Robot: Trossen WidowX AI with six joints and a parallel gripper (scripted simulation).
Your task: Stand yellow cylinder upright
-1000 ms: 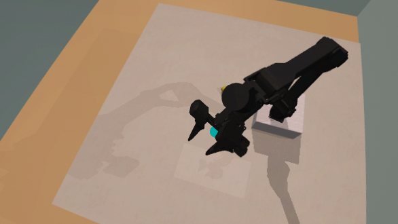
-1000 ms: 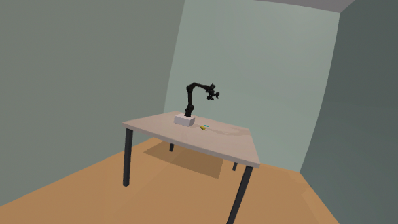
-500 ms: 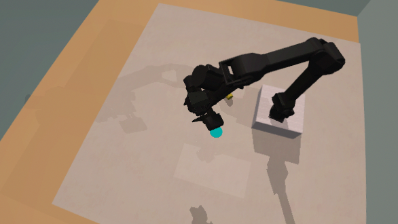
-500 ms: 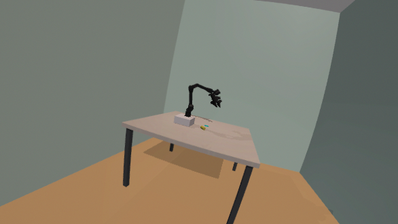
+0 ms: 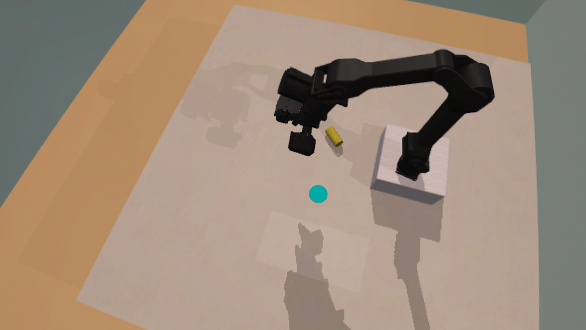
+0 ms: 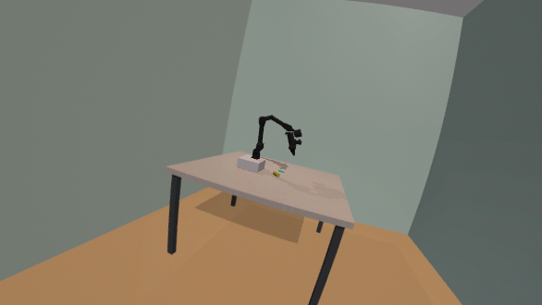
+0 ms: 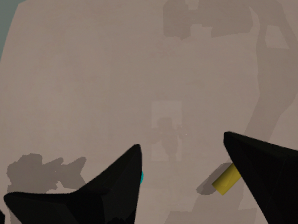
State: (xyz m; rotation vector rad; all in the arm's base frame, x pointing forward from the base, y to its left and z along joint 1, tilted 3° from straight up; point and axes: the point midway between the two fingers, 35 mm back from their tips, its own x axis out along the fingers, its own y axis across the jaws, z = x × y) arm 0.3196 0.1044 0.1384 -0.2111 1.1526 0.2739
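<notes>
Right now the yellow tall cylinder is 80 mm behind my gripper tip, 140 mm to the right of it and 180 mm below it. Round my gripper tip: cyan circle: 120 mm behind, 70 mm to the left, 200 mm below.
</notes>
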